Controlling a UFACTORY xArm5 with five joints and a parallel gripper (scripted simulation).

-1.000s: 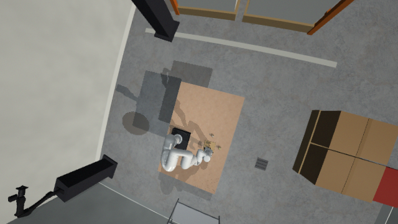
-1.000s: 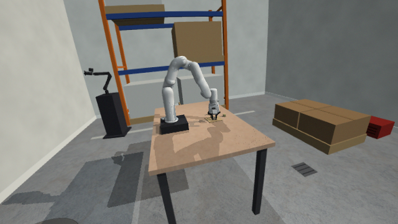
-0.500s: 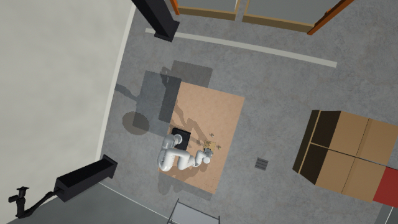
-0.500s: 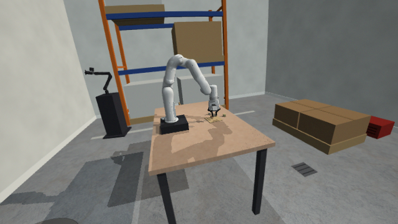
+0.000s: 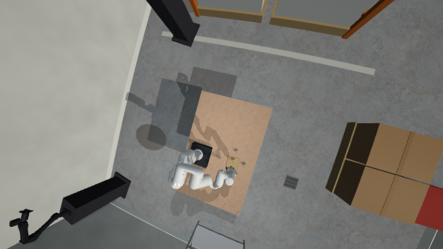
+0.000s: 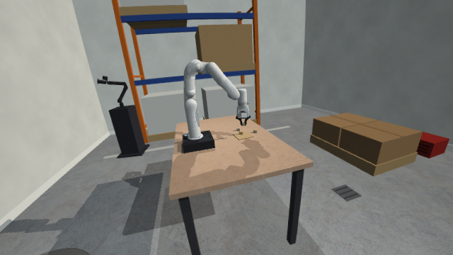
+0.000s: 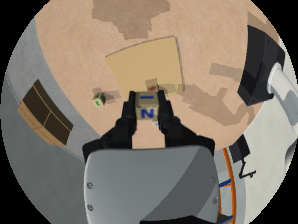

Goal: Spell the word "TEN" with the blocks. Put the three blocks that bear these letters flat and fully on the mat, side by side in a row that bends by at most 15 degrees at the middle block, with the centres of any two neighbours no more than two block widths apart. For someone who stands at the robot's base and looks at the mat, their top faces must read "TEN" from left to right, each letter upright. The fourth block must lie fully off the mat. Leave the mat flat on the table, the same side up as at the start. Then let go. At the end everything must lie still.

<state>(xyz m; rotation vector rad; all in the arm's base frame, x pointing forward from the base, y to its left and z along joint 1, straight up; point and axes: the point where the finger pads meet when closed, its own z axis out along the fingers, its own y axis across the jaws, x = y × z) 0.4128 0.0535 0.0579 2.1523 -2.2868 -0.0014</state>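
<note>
The tan mat lies 2 cm to the left of my hand and 12 cm below it.
</note>
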